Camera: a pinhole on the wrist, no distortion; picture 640 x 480 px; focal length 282.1 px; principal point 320.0 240.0 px. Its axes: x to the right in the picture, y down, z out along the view. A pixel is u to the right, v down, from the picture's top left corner.
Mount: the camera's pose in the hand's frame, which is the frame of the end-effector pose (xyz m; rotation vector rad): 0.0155 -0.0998 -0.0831 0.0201 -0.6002 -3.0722
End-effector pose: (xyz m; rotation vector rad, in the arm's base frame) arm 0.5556 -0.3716 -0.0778 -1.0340 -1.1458 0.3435
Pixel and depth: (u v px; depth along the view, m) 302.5 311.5 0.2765
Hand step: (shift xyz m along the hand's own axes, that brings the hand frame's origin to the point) 0.0292 -0.0605 0.1996
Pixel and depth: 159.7 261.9 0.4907
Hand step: 0.2874 0.0533 0.3887
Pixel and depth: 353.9 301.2 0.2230
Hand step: -0.0142 -0.0611 0.1414
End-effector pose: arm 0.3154 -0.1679 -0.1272 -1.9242 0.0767 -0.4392
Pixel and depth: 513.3 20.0 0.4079
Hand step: -0.2727 0.3446 0.1721
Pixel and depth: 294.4 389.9 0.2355
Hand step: 0.0345 -0.1268 0.1824
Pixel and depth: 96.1 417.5 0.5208
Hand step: 0.4239 -0.2018 0.5270
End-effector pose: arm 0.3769 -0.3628 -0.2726 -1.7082 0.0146 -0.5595
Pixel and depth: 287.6 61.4 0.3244
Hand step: 0.0462 0.2130 0.1405
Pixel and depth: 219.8 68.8 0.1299
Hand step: 0.0590 0.0227 0.0080
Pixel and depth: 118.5 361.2 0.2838
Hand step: 0.2150 -0.1032 0.2278
